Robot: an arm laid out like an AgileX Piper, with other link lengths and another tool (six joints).
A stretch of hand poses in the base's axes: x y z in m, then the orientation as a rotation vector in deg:
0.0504 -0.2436 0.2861 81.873 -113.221 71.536
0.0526 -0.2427 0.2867 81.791 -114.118 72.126
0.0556 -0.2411 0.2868 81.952 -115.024 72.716
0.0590 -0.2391 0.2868 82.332 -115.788 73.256
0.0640 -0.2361 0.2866 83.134 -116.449 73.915
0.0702 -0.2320 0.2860 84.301 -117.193 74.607
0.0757 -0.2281 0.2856 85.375 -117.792 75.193
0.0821 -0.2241 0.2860 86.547 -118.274 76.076
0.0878 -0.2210 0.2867 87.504 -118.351 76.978
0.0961 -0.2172 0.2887 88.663 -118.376 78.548
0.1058 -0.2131 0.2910 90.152 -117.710 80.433
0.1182 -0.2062 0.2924 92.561 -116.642 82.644
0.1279 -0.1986 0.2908 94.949 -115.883 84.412
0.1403 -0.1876 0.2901 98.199 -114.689 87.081
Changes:
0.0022 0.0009 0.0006 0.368 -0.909 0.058
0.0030 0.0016 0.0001 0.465 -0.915 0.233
0.0034 0.0020 0.0000 0.468 -0.800 0.384
0.0050 0.0030 -0.0002 0.517 -0.821 0.727
0.0062 0.0041 -0.0006 0.691 -0.897 0.988
0.0055 0.0039 -0.0004 0.596 -0.746 0.896
0.0064 0.0040 0.0004 0.474 -0.880 1.055
0.0057 0.0031 0.0007 0.136 -0.665 0.927
0.0083 0.0038 0.0020 0.006 -1.088 1.257
0.0097 0.0041 0.0023 -0.399 -0.948 1.612
0.0124 0.0069 0.0014 -0.399 -1.010 2.372
0.0097 0.0076 -0.0016 -0.063 -0.896 2.214
0.0124 0.0110 -0.0007 -0.180 -1.370 3.085

